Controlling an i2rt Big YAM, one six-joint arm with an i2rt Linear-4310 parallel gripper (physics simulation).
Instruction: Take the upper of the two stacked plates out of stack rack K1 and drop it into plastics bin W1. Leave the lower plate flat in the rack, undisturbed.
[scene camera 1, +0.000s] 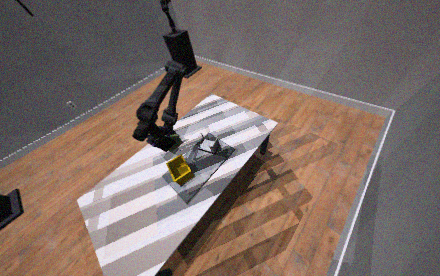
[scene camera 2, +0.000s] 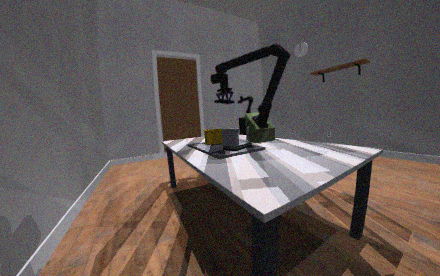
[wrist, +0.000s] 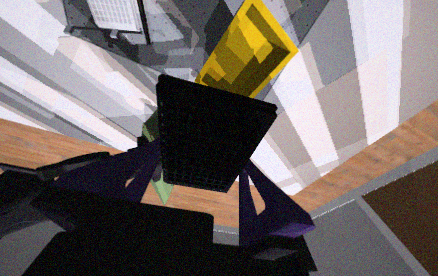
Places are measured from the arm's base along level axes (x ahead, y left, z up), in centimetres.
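Pixels of known places: gripper, fingertip midpoint: (scene camera 1: 164, 143) (scene camera 2: 224, 102) (wrist: 205, 150); arm's base, origin of the base link: (scene camera 2: 260, 122).
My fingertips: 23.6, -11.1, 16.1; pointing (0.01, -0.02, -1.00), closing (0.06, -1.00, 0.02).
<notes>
Ahead of a thing's pixels: the offset from my fingertips to its top centre, as dx, dy, dz. Level surfaces: height alone.
My gripper (scene camera 1: 162, 142) (scene camera 2: 224, 96) (wrist: 205, 150) is shut on the upper plate, a black rectangular plate @(+0.3, +0.0, +2.0) (scene camera 2: 224, 102) (wrist: 215, 135) with a fine grid. It holds the plate high above the table, beside the bin and on the arm's side. The yellow open-topped bin W1 @(+6.8, -4.2, -19.2) (scene camera 1: 179, 170) (scene camera 2: 213, 137) (wrist: 252, 47) stands upright, beyond the plate in the wrist view; the plate's edge covers its near end. Rack K1 @(+9.0, +24.2, -17.2) (scene camera 2: 231, 137) (wrist: 145, 22) stands apart from the bin. The lower plate @(+9.7, +24.5, -25.3) (scene camera 1: 208, 145) (wrist: 116, 12), pale and gridded, lies in it and looks flat; its edge is cut off in the wrist view.
Bin and rack stand on a dark board @(+11.4, +9.1, -29.1) (scene camera 1: 190, 194) (scene camera 2: 220, 154) on the striped table @(dz -30.5) (scene camera 1: 130, 220) (scene camera 2: 265, 202). The arm's green base (scene camera 2: 261, 132) is at the table's edge. A wall shelf (scene camera 2: 340, 67) and a brown door (scene camera 2: 177, 100) are in the background.
</notes>
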